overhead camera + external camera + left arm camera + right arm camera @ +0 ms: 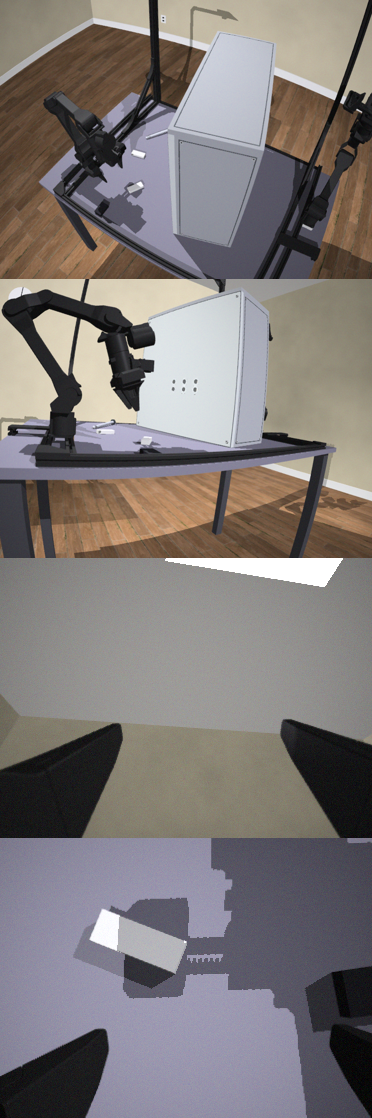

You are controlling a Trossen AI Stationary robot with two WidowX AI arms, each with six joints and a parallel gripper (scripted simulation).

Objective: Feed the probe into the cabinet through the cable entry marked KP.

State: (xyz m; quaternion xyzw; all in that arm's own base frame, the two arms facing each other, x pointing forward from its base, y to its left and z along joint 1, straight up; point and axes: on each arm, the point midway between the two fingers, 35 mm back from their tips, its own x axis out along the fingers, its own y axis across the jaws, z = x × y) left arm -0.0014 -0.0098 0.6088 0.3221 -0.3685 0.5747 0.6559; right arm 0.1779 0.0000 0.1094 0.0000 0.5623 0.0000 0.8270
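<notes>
Now: right hand 380 mm past the probe, 120 mm above it and 100 mm to the right of it. Round my right hand: black block 130 mm ahead, 120 mm below, 10 mm to the right.
</notes>
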